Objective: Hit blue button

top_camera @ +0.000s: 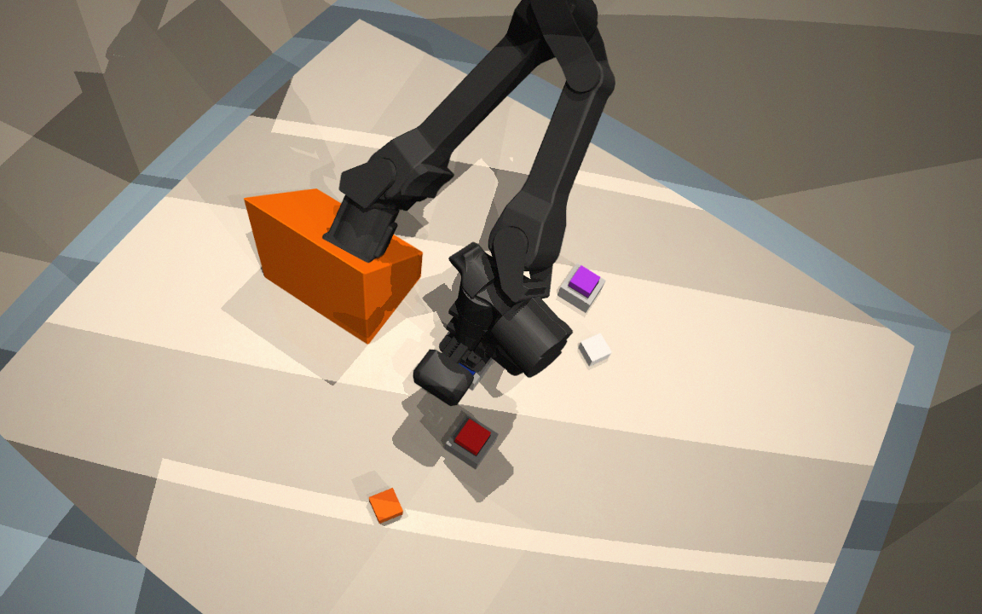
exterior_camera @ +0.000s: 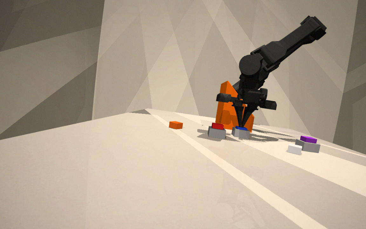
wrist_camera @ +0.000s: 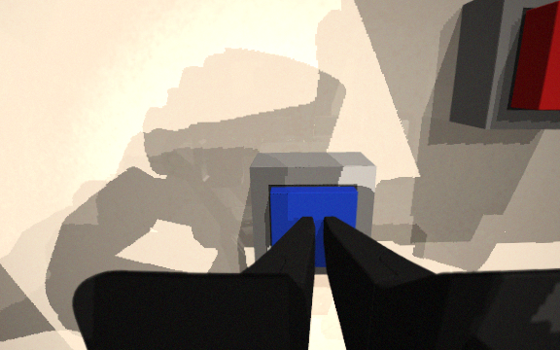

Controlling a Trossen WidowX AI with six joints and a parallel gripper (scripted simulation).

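The blue button lies 10 mm below my gripper tip. From my gripper tip the other things lie so: purple button: 90 mm ahead, 180 mm to the left; then red button: 50 mm ahead, 90 mm to the right; then white block: 140 mm ahead, 100 mm to the left, 20 mm below.
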